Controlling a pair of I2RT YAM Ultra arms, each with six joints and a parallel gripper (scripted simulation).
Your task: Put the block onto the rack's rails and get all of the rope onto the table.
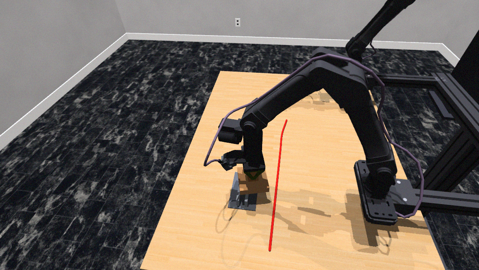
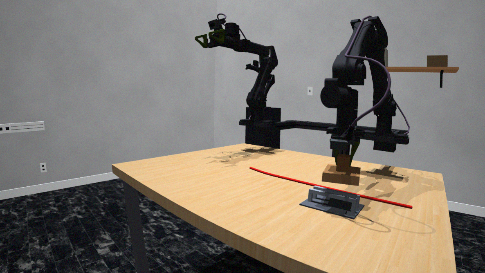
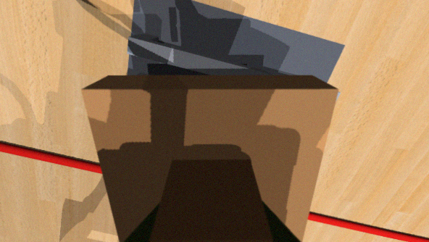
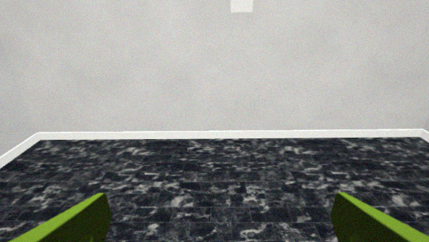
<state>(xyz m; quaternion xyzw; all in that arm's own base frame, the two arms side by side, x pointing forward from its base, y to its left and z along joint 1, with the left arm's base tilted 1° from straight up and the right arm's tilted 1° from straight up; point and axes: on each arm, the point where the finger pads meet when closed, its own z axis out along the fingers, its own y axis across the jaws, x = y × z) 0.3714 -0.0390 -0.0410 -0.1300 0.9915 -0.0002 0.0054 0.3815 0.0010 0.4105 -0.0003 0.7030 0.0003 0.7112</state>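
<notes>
Right now my left hand is 3 cm short of the grey rack and 10 cm above it. The rest, counted from my left hand: brown block: 2 cm below.
</notes>
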